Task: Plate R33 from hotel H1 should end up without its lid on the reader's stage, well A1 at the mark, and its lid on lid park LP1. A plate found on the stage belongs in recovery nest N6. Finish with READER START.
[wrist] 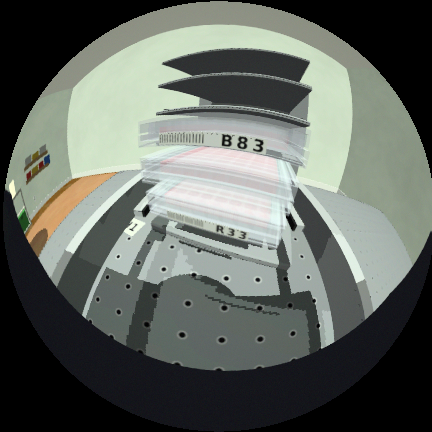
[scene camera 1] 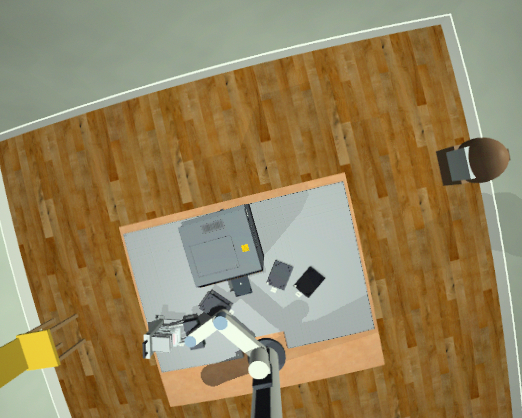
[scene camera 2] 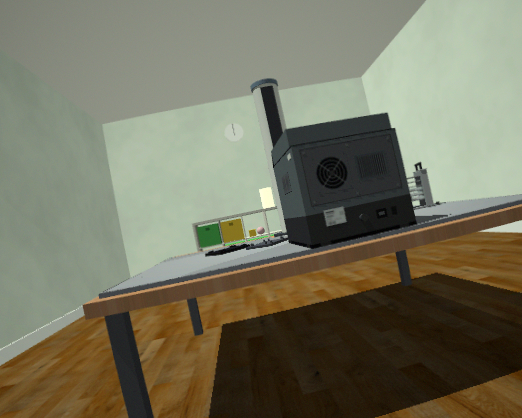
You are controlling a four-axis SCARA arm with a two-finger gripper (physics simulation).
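My gripper is shut on plate R33, a clear, lidded plate with pinkish contents. R33 is at the lowest level of the hotel; whether it touches the shelf below is unclear. A label, partly hidden, is beside it. Plate B83 sits higher, with another clear plate between them. The grey reader has its dark stage out at the front; no plate shows on it. LP1 and N6 cannot be told apart by their labels.
A dark nest lies between hotel and reader. A grey nest and a black pad lie right of the stage. Empty dark shelves rise above B83. The arm's column stands behind the reader in scene camera 2.
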